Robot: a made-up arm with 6 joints.
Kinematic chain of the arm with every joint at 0, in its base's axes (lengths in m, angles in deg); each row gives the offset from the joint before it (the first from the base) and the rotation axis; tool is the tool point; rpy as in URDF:
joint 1: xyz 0 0 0.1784 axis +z
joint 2: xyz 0 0 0 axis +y
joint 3: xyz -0.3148 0 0.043 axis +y
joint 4: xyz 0.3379 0 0.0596 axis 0.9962 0 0.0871
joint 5: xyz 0 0 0 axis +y
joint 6: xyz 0.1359 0 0.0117 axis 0.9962 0 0.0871
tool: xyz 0 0 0 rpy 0 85 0
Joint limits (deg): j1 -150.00..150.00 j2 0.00..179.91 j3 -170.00..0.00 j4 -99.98..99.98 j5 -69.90..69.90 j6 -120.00..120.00
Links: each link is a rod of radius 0.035 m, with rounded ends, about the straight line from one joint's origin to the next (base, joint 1, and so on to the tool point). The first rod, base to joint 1, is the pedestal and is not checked.
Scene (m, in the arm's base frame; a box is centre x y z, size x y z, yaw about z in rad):
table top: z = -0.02
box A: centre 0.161 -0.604 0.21 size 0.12 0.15 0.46 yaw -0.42
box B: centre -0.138 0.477 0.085 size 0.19 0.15 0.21 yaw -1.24
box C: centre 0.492 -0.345 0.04 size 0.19 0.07 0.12 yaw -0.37
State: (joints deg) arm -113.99 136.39 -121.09 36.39 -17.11 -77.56
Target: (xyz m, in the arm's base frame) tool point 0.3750 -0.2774 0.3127
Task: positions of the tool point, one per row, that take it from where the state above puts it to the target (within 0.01 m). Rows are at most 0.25 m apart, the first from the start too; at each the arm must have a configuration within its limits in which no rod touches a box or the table.
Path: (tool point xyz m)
1: -0.1291 -0.6815 0.4585
2: 0.0476 -0.6327 0.5656
3: 0.1843 -0.5277 0.6594
4: 0.2632 -0.3888 0.7379
5: 0.2777 -0.2432 0.7992
6: 0.2330 -0.1178 0.8423
7: 0.1444 -0.0345 0.8663
8: 0.2864 -0.0971 0.7628
9: 0.3726 -0.1719 0.6235
10: 0.3995 -0.2379 0.4670
11: 0.3750 -0.2774 0.3127

